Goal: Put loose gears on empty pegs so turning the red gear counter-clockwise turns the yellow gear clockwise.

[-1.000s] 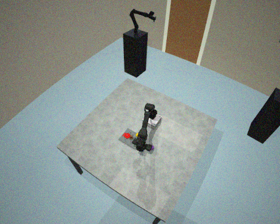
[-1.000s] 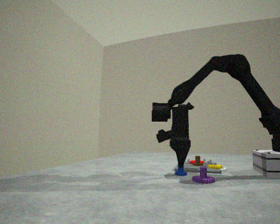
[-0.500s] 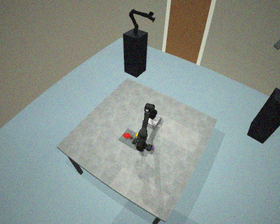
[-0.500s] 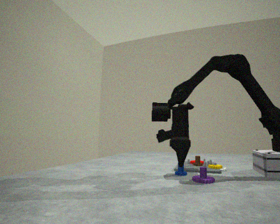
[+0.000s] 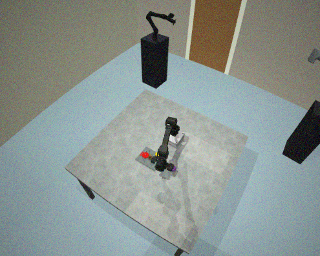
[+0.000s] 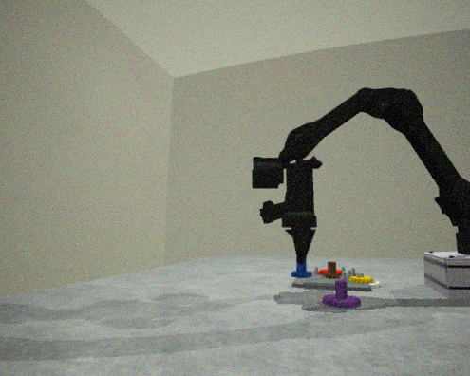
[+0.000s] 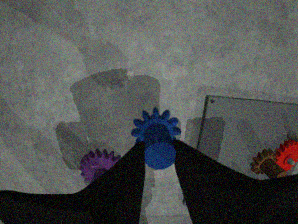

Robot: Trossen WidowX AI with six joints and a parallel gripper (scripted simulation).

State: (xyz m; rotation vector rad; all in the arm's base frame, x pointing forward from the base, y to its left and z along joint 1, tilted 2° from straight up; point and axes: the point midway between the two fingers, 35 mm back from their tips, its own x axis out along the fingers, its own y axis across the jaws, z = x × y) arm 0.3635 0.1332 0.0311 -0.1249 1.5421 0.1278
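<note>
Now: gripper tip 5 cm past the brown gear, 17 cm to the left of it and 4 cm above it. The rest, counted from my gripper tip: blue gear (1 cm below); then yellow gear (12 cm behind, 13 cm to the right, 5 cm below); then purple gear (8 cm behind, 5 cm to the left, 5 cm below).
</note>
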